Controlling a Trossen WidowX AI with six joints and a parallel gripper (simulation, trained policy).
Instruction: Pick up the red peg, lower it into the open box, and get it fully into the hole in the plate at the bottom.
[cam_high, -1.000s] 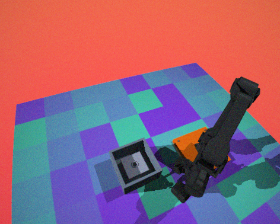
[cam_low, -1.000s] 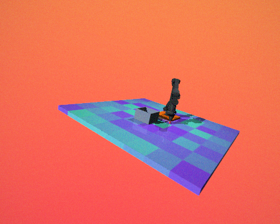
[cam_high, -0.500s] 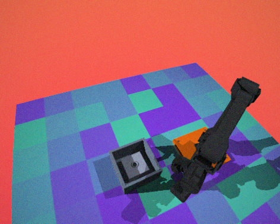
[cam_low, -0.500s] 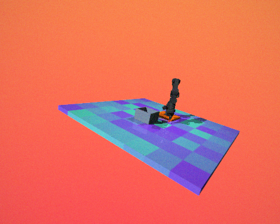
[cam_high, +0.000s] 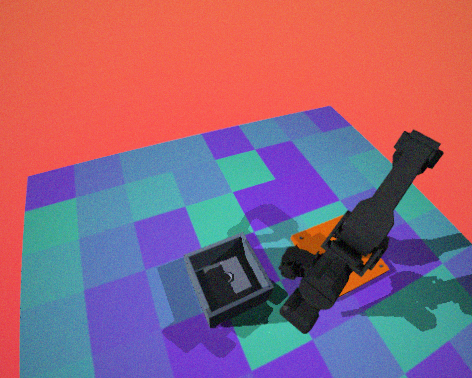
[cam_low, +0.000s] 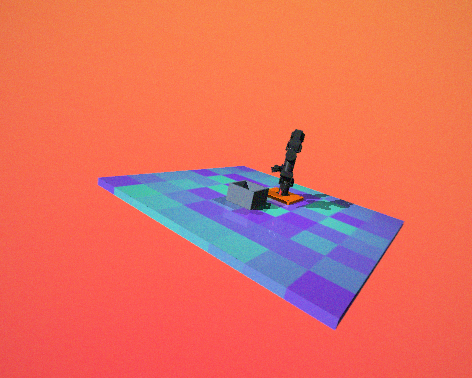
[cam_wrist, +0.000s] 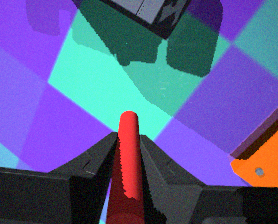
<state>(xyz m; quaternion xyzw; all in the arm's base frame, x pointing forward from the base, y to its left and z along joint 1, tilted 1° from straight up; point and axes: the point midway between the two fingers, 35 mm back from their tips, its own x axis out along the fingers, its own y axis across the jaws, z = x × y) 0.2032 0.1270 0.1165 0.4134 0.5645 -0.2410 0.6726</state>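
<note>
My gripper tip is 13 cm short of the grey plate, 12 cm to the left of it and 5 cm above it. Round my gripper tip: grey box (13 cm ahead, 12 cm to the right, 7 cm below); then red peg (2 cm above).
</note>
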